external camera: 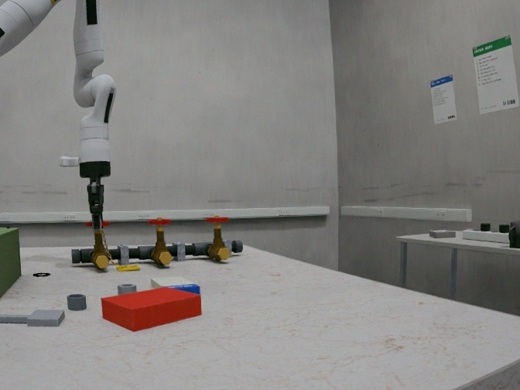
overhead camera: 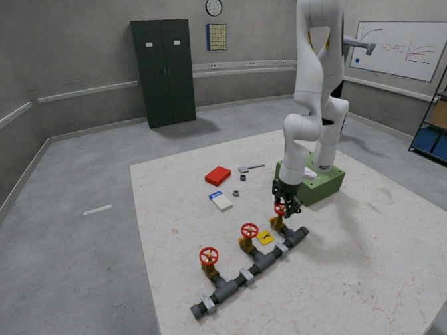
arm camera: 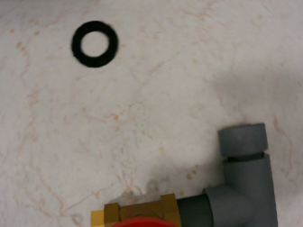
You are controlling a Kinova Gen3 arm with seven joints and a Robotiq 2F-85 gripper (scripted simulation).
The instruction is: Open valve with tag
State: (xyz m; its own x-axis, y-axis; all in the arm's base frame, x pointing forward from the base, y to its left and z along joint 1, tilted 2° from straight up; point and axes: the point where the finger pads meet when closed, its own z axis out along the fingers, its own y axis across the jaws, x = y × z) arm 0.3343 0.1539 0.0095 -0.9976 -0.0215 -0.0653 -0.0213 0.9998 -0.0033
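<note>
Now: the yellow tag 8 cm ahead of my hand, 2 cm to the left of it and 11 cm below it. From my hand the other things lie so: red block (10 cm ahead, 41 cm to the right, 10 cm below); white-and-blue box (15 cm ahead, 23 cm to the right, 10 cm below); grey flat tool (9 cm behind, 42 cm to the right, 10 cm below).
</note>
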